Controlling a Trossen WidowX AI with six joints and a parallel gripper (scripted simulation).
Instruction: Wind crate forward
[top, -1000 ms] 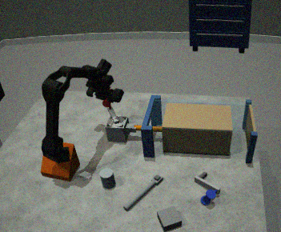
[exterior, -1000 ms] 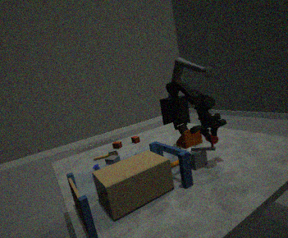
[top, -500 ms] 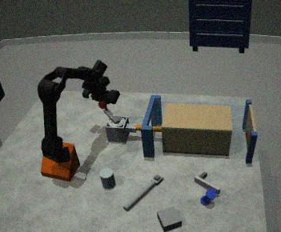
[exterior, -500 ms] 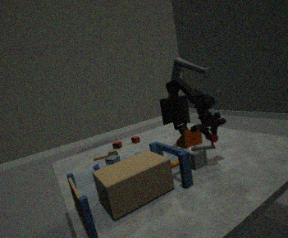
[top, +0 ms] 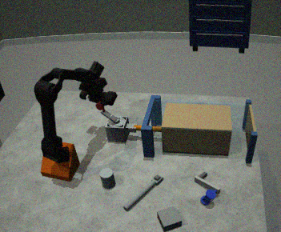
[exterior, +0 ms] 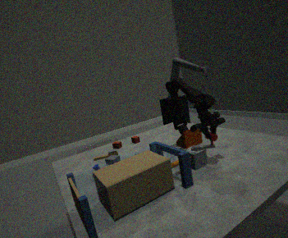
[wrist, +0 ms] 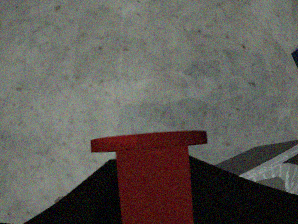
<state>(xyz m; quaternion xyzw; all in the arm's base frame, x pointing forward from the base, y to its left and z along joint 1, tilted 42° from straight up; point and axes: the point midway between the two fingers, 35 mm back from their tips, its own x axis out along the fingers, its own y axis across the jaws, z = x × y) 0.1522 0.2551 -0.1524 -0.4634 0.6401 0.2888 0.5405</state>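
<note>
Now: gripper tip 2 cm short of the winch handle with red knob, 4 cm to the left of it and 3 cm above it. The rest, counted from my gripper tip: red handle (1 cm behind, 2 cm to the right); then grey block (31 cm ahead, 58 cm to the right, 12 cm below); then grey winch (5 cm ahead, 9 cm to the right, 10 cm below).
</note>
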